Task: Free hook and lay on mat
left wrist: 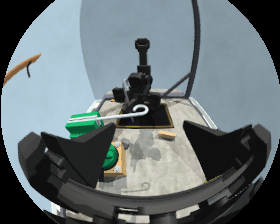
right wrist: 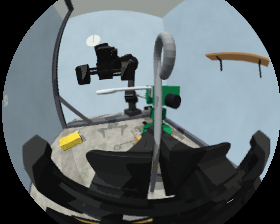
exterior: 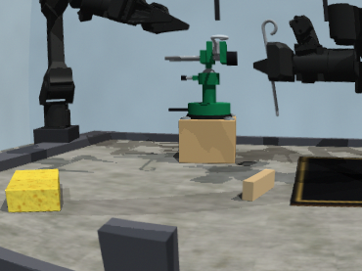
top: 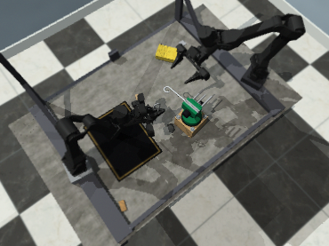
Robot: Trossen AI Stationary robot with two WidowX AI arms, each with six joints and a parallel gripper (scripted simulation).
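Now: the black mat 30 mm behind my right hand, 180 mm to the right of it and 190 mm below it. Also, from my right hand: small wooden block 160 mm behind, 20 mm to the right, 180 mm below.
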